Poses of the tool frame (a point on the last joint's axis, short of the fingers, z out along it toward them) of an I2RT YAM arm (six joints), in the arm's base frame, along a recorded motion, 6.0 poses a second.
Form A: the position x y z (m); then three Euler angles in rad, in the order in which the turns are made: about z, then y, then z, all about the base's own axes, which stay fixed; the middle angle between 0 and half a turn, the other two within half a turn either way.
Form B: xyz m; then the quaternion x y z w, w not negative. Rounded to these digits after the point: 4 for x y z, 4 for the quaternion.
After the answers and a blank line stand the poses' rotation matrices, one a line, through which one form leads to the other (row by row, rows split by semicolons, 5 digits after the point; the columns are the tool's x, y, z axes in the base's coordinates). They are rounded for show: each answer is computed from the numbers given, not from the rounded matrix.
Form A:
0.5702, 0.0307, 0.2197, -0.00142, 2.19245, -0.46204
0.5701, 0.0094, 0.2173, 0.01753, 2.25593, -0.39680
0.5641, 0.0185, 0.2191, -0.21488, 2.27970, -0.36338
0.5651, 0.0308, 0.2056, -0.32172, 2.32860, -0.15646
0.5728, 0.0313, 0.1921, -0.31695, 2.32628, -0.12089
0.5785, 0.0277, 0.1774, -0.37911, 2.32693, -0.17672
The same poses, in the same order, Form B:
0.5702, 0.0307, 0.2197, 0.2031, 0.8660, -0.1049, 0.4447
0.5701, 0.0094, 0.2173, 0.1858, 0.8842, -0.0808, 0.4208
0.5641, 0.0185, 0.2191, 0.0674, 0.9061, -0.1191, 0.4004
0.5651, 0.0308, 0.2056, -0.0758, 0.9154, -0.0936, 0.3841
0.5728, 0.0313, 0.1921, -0.0899, 0.9136, -0.0861, 0.3870
0.5785, 0.0277, 0.1774, -0.0928, 0.9135, -0.1087, 0.3810

-0.52195 0.44503 0.72768; 0.25834 0.89551 -0.36238; -0.81292 -0.00115 -0.58238
-0.57675 0.39664 0.71417; 0.26068 0.91787 -0.29926; -0.77422 0.01357 -0.63278
-0.67029 0.21751 0.70951; 0.02676 0.96254 -0.26980; -0.74162 -0.16186 -0.65100
-0.69337 -0.06685 0.71748; -0.21073 0.97097 -0.11318; -0.68908 -0.22967 -0.68733
-0.68432 -0.09755 0.72263; -0.23083 0.96903 -0.08779; -0.69168 -0.22688 -0.68564
-0.69253 -0.08665 0.71616; -0.25227 0.95917 -0.12789; -0.67584 -0.26924 -0.68611

